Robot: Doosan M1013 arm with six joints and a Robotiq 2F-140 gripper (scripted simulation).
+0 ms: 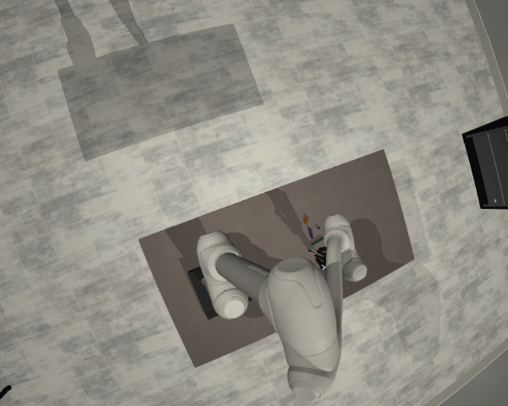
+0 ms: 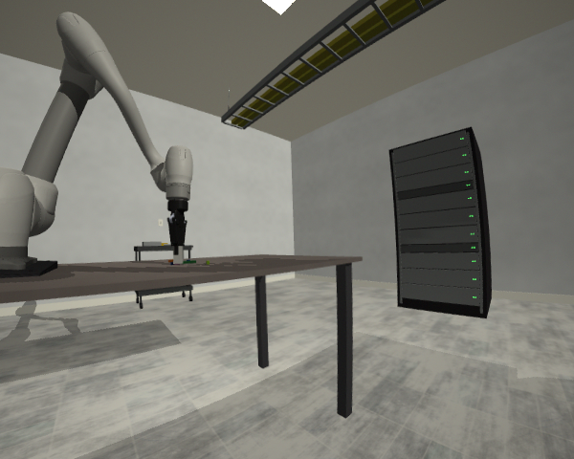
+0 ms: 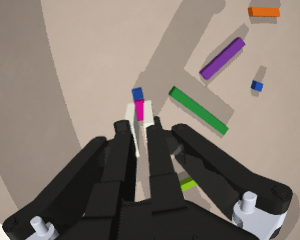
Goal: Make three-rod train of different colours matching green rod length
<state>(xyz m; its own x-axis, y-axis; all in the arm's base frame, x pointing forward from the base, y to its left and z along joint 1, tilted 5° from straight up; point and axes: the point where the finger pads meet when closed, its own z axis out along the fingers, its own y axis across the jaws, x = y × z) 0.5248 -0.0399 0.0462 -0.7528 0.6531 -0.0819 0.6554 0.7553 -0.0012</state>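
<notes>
The magenta rod is 30 mm below my hand. The rest, counted from my hand: lime rod (100 mm ahead, 50 mm to the right, 30 mm below); then purple rod (30 mm ahead, 100 mm to the left, 30 mm below); then green rod (50 mm ahead, 40 mm to the left, 30 mm below).
</notes>
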